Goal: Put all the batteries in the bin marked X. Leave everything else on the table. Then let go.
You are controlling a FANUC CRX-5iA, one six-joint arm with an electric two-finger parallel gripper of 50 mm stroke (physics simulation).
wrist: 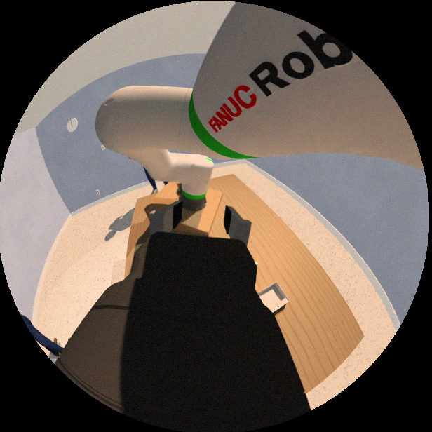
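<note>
My gripper (202, 212) is open, with its two dark fingers wide apart and nothing between them. Beyond the fingers are the wooden base block and the foot of the arm. One end compartment of the pale bin tray (283, 292) shows right of the black gripper body, which hides the rest of the tray. No X mark can be made out on it. A tiny pale thing (256, 263) peeks out at the edge of the gripper body, too small to identify. No battery can be made out in this view.
The wooden table (315, 310) stretches to the right and lower right. The arm's foot (194, 202) stands on a wooden block (215, 212) behind the fingers. The large white arm links fill the upper part. Blue-clad legs show behind the base and at the lower left.
</note>
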